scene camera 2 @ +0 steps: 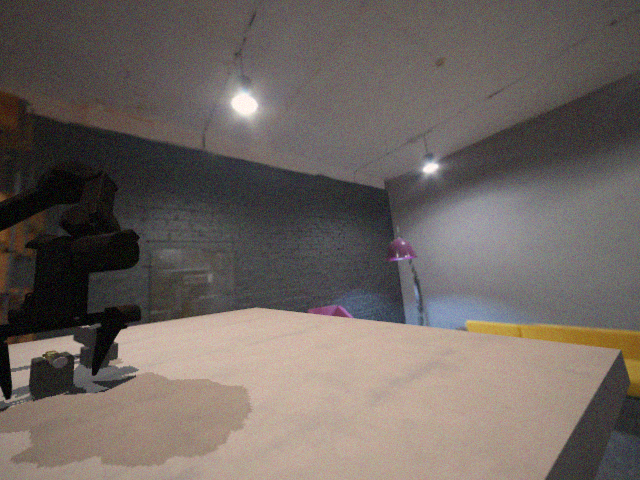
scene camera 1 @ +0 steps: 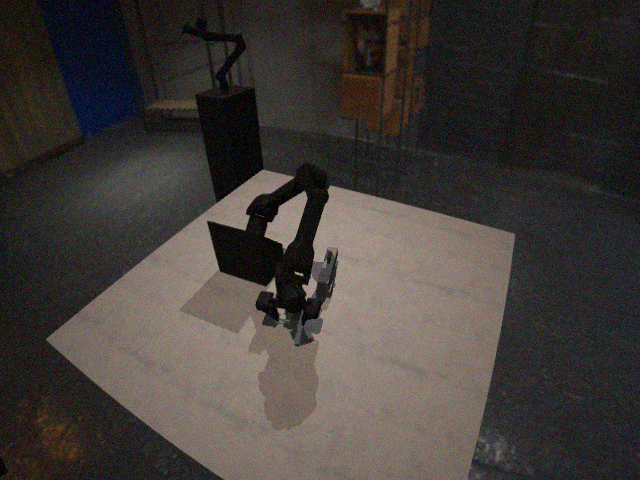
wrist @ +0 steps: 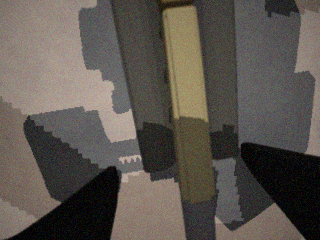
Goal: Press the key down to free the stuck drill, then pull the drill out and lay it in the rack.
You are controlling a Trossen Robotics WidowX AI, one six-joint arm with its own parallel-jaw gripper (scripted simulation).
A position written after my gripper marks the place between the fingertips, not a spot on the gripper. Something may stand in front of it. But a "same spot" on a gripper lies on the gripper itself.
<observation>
my gripper: scene camera 2; scene camera 1; wrist 180,161
same spot on my gripper: (scene camera 2: pixel 105 335) = (scene camera 1: pixel 302 319)
</observation>
